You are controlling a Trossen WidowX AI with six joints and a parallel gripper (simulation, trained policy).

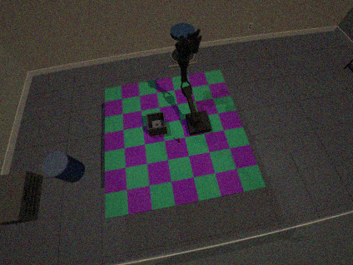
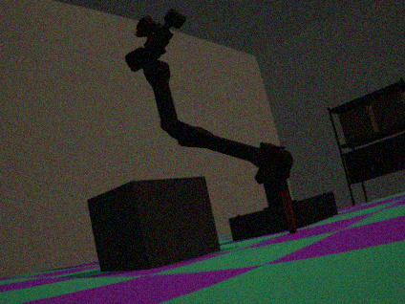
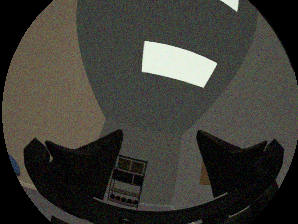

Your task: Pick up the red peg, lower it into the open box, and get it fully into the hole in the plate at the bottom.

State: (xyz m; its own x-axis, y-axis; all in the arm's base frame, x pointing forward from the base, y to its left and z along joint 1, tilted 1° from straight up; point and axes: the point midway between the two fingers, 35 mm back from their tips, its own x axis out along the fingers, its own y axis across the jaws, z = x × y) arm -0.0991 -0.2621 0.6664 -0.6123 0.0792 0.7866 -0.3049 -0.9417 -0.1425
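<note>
The red peg is 300 mm ahead of my gripper tip, 360 mm to the left of it and 710 mm below it. Round my gripper tip: plate (430 mm ahead, 150 mm to the left, 710 mm below).
</note>
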